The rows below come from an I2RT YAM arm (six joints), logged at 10 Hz.
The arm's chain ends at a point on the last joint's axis. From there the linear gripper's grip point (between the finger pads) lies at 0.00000 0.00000 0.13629 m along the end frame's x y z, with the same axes.
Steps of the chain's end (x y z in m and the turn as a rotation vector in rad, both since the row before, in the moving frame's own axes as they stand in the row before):
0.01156, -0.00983, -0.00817, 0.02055, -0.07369, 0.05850
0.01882, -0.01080, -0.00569, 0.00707, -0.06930, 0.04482
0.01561, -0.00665, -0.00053, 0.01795, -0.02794, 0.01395
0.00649, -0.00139, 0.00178, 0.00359, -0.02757, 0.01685
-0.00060, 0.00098, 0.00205, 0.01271, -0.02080, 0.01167
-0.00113, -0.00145, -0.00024, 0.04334, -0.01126, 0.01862
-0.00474, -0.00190, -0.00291, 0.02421, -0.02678, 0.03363
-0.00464, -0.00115, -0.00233, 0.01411, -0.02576, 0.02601
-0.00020, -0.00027, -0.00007, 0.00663, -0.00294, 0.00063
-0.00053, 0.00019, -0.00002, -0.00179, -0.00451, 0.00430
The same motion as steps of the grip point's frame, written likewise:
0.00161, -0.01292, -0.00857, 0.02055, -0.07369, 0.05850
0.00941, -0.01197, -0.00602, 0.00707, -0.06930, 0.04482
0.01182, -0.00912, -0.00061, 0.01795, -0.02794, 0.01395
0.00274, -0.00191, 0.00173, 0.00359, -0.02757, 0.01685
-0.00342, -0.00077, 0.00201, 0.01271, -0.02080, 0.01167
-0.00261, -0.00737, -0.00038, 0.04334, -0.01126, 0.01862
-0.00833, -0.00526, -0.00300, 0.02421, -0.02678, 0.03363
-0.00812, -0.00312, -0.00239, 0.01411, -0.02576, 0.02601
-0.00060, -0.00117, -0.00007, 0.00663, -0.00294, 0.00063
-0.00115, 0.00043, -0.00002, -0.00179, -0.00451, 0.00430

